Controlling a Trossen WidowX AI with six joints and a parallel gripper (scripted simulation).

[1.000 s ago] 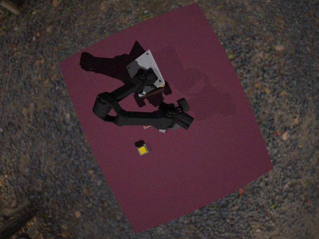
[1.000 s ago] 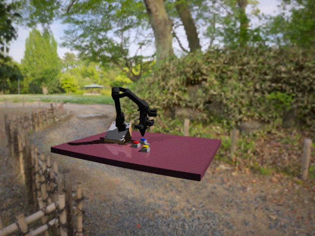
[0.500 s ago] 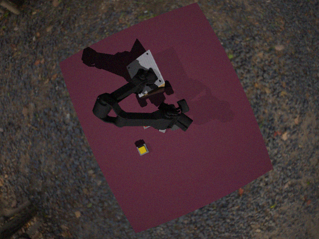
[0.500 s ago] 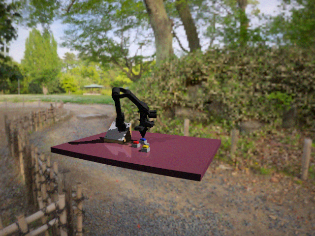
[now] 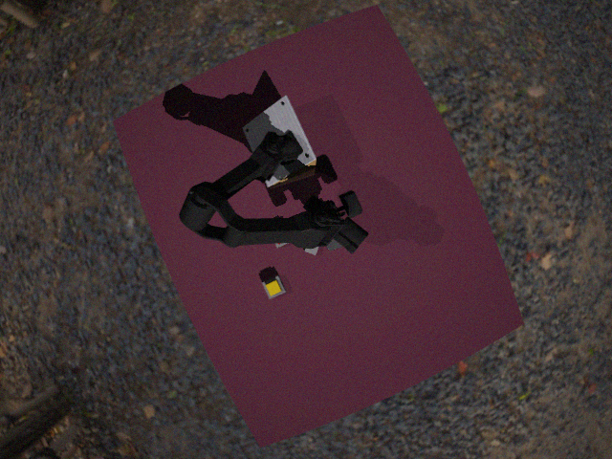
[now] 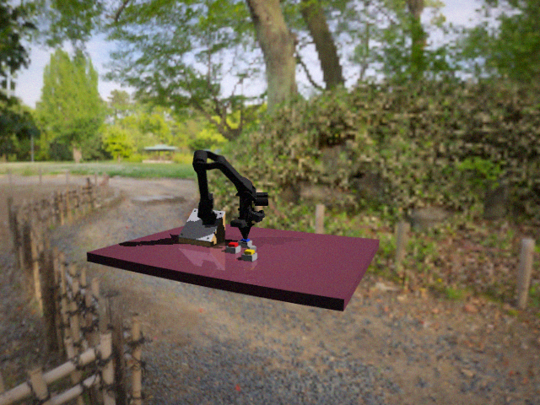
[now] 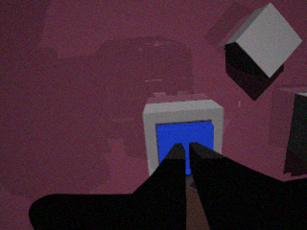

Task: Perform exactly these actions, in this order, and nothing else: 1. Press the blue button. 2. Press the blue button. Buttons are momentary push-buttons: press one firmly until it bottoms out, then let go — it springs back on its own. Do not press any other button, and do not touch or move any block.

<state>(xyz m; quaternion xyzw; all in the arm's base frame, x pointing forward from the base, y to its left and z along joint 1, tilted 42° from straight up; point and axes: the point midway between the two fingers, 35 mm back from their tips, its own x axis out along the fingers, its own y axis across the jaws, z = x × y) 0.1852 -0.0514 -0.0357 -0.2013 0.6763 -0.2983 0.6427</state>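
Right now the blue button is 1 cm below my gripper tip. Round my gripper tip: grey block 6 cm to the right, 5 cm ahead, 2 cm below; yellow button 20 cm to the right, 9 cm ahead.
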